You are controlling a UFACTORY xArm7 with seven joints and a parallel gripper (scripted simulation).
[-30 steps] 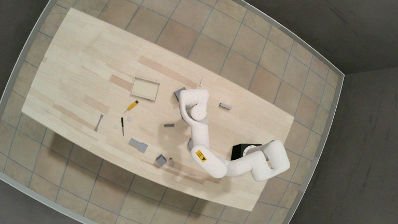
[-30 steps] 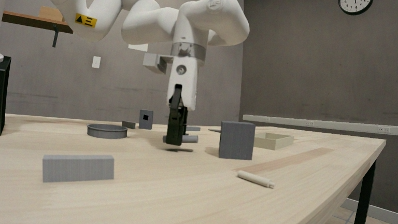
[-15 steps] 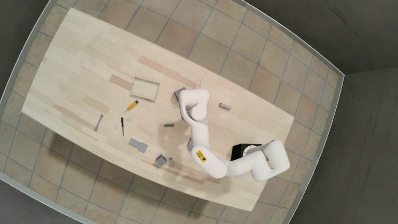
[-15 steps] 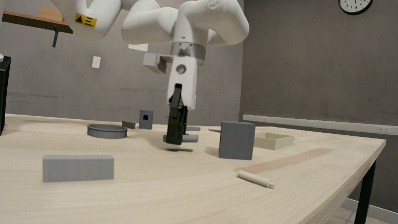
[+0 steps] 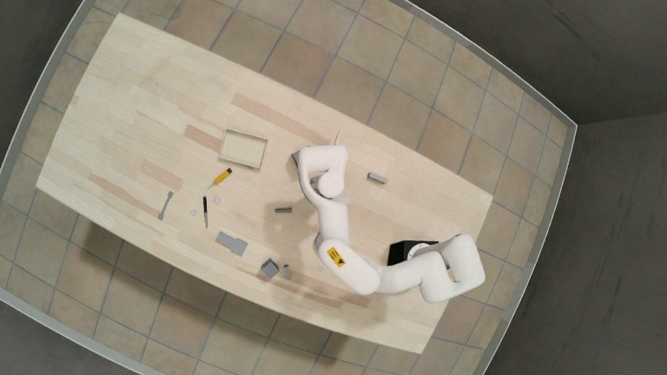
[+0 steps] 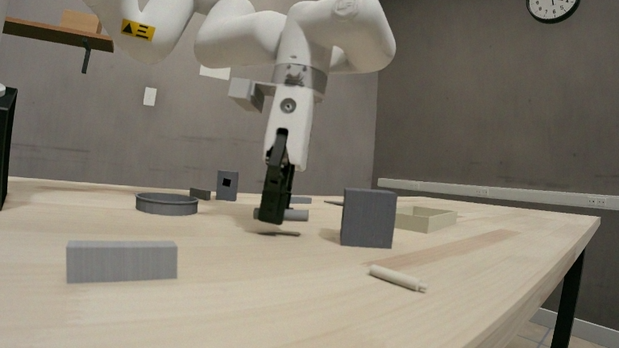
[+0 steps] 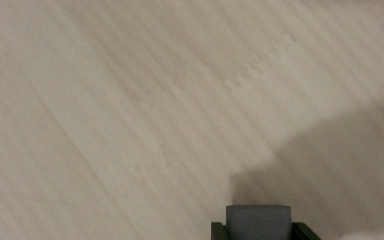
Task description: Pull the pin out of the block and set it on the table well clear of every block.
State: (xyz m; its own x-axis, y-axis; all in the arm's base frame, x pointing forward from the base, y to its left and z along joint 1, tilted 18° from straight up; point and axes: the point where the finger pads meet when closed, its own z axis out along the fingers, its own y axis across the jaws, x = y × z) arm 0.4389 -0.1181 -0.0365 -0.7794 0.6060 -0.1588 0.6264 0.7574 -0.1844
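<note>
Right now the small grey bar is 13 cm to the left of my hand, 9 cm ahead of it and 3 cm below it. Also, from my hand: shallow tray: 31 cm ahead, 3 cm below, 2 cm to the right; round grey dish: 17 cm to the left, 12 cm behind, 3 cm below; cream peg: 21 cm to the right, 3 cm below, 1 cm ahead.
</note>
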